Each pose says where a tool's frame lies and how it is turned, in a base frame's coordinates. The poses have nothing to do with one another.
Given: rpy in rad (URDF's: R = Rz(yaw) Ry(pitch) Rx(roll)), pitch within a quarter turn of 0, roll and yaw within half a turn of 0; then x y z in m.
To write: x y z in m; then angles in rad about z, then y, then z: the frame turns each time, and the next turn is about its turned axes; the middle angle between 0 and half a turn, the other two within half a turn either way. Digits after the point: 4 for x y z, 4 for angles.
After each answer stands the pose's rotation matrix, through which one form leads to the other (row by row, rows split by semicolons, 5 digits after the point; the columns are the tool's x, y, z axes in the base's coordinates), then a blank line. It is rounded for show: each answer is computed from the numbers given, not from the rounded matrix.
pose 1, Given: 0.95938 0.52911 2.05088 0.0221 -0.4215 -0.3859
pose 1, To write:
0.0221 -0.4215 -0.3859 0.8202 1.0523 0.9507
-0.39870 -0.70003 0.59245; 0.76567 0.10148 0.63518; -0.50477 0.70687 0.49553

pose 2, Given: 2.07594 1.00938 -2.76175 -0.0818 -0.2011 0.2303
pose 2, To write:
-0.0818 -0.2011 0.2303 1.5128 1.8314 0.5031
-0.49444 -0.86741 0.05599; -0.19739 0.17478 0.96462; -0.84650 0.46589 -0.25764

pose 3, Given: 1.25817 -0.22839 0.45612 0.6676 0.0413 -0.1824
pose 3, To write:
0.6676 0.0413 -0.1824 -1.1877 1.2666 1.8104
0.87446 -0.32888 0.35660; 0.42903 0.18122 -0.88492; 0.22641 0.92682 0.29957

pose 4, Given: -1.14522 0.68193 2.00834 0.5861 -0.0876 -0.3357
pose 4, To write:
0.5861 -0.0876 -0.3357 -2.9823 1.2445 -0.8428
-0.32896 -0.13071 -0.93526; 0.70322 -0.69492 -0.15022; -0.63029 -0.70711 0.32052

